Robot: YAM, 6 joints.
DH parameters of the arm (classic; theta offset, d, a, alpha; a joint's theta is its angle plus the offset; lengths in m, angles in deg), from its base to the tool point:
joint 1: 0 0.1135 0.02 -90
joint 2: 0 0 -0.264 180
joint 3: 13.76 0 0.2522 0
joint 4: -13.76 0 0.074 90
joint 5: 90 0 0 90
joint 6: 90 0.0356 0 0
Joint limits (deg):
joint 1: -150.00..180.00
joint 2: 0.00..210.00
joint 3: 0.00..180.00
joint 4: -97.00..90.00
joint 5: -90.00..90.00
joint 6: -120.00..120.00
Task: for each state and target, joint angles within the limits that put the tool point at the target. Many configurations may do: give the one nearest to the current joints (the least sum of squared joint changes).
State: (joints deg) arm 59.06 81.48 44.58 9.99 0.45 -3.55
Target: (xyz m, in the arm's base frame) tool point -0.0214 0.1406 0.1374
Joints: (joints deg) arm 96.00 47.48 15.05 -23.17 -10.67 -3.55
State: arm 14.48 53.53 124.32 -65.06 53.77 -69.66
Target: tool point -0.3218 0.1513 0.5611
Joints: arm -29.12 38.29 157.60 -32.01 43.31 -69.66
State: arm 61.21 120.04 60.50 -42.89 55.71 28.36
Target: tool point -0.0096 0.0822 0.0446
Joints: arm 111.15 121.93 21.55 -56.04 35.57 28.36
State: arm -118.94 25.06 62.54 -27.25 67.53 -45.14
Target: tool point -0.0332 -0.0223 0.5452
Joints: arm -101.57 39.48 85.06 -16.30 52.00 -45.14
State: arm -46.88 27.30 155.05 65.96 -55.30 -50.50
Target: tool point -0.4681 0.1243 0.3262
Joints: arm -11.32 32.03 165.46 90.00 -57.50 -50.50
